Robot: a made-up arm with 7 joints. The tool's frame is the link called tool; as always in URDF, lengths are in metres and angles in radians. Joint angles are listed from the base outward.
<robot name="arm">
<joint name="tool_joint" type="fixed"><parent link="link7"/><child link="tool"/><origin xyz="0 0 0" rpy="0 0 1.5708"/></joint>
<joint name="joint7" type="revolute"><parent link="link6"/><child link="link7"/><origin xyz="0 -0.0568 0" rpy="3.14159 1.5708 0"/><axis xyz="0 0 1"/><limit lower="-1.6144" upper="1.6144"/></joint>
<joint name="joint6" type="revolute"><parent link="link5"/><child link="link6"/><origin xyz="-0.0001 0 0.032" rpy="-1.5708 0 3.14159"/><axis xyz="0 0 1"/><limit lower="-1.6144" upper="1.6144"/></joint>
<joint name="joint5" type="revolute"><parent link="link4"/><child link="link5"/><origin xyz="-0.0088 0.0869 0.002" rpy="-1.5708 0 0"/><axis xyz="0 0 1"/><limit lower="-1.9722" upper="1.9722"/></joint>
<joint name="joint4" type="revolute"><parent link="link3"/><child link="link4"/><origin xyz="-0.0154 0 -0.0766" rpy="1.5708 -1.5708 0"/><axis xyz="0 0 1"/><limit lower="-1.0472" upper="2.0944"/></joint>
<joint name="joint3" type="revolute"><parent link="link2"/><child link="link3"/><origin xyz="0.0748 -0.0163 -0.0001" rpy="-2.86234 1.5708 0"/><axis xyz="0 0 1"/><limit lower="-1.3" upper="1.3"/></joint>
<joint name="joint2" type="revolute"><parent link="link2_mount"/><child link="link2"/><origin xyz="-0.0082 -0.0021 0.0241" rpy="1.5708 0 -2.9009"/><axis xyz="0 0 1"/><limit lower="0" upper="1.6"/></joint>
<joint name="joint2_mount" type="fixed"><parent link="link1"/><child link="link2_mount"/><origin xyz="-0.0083 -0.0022 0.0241"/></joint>
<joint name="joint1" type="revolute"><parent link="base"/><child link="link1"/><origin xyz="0 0 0" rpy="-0.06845 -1.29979 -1.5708"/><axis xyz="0 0 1"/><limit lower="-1.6" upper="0.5"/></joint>
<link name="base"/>
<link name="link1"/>
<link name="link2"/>
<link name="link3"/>
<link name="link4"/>
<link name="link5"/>
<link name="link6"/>
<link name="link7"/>
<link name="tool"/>
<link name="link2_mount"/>
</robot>
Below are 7 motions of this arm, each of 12 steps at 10 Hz.
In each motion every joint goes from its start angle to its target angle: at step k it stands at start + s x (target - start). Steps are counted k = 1, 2, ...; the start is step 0. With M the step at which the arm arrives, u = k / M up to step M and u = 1 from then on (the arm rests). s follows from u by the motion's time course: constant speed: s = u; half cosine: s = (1 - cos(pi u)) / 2; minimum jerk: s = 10 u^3 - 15 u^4 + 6 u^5.
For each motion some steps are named. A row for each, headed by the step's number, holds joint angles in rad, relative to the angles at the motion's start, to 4 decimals.
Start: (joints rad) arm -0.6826 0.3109 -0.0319 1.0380 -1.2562 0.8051 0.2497
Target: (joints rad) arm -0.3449 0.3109 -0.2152 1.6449 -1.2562 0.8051 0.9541
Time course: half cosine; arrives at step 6
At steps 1, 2, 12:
1: 0.0226 0.0000 -0.0123 0.0407 0.0000 0.0000 0.0472
2: 0.0844 0.0000 -0.0458 0.1517 0.0000 0.0000 0.1761
12: 0.3377 0.0000 -0.1833 0.6069 0.0000 0.0000 0.7044

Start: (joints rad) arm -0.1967 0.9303 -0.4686 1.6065 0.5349 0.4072 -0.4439
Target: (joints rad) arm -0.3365 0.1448 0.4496 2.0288 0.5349 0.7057 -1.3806
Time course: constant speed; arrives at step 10
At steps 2, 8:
2: -0.0280 -0.1571 0.1836 0.0845 0.0000 0.0597 -0.1873
8: -0.1118 -0.6284 0.7346 0.3378 0.0000 0.2388 -0.7494

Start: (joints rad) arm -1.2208 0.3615 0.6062 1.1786 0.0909 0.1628 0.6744
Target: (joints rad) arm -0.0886 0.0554 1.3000 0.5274 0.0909 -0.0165 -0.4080
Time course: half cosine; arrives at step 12
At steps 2, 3, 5, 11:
2: 0.0758 -0.0205 0.0465 -0.0436 0.0000 -0.0120 -0.0725
3: 0.1658 -0.0448 0.1016 -0.0954 0.0000 -0.0263 -0.1585
5: 0.4196 -0.1134 0.2571 -0.2413 0.0000 -0.0664 -0.4011
11: 1.1129 -0.3009 0.6820 -0.6401 0.0000 -0.1762 -1.0640

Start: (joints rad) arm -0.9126 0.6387 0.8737 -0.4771 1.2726 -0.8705 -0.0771
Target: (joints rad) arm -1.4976 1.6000 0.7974 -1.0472 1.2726 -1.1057 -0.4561
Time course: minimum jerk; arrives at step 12
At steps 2, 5, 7, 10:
2: -0.0208 0.0341 -0.0027 -0.0202 0.0000 -0.0083 -0.0135
5: -0.2028 0.3332 -0.0264 -0.1976 0.0000 -0.0815 -0.1314
7: -0.3822 0.6281 -0.0499 -0.3725 0.0000 -0.1537 -0.2476
10: -0.5642 0.9272 -0.0736 -0.5499 0.0000 -0.2269 -0.3655

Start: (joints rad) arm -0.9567 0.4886 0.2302 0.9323 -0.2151 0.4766 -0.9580
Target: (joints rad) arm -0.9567 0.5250 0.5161 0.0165 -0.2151 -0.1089 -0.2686
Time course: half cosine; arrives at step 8
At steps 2, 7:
2: 0.0000 0.0053 0.0419 -0.1341 0.0000 -0.0857 0.1010
7: 0.0000 0.0350 0.2750 -0.8809 0.0000 -0.5632 0.6632

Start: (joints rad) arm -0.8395 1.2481 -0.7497 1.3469 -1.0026 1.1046 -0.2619
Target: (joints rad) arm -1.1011 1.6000 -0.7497 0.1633 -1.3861 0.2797 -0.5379
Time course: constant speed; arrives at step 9
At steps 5, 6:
5: -0.1453 0.1955 0.0000 -0.6576 -0.2131 -0.4583 -0.1533
6: -0.1744 0.2346 0.0000 -0.7891 -0.2557 -0.5499 -0.1840

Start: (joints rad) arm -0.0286 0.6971 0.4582 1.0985 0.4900 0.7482 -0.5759
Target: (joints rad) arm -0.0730 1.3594 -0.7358 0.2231 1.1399 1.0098 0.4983
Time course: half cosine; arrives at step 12
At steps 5, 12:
5: -0.0165 0.2454 -0.4425 -0.3244 0.2408 0.0969 0.3981
12: -0.0444 0.6623 -1.1940 -0.8754 0.6499 0.2616 1.0742

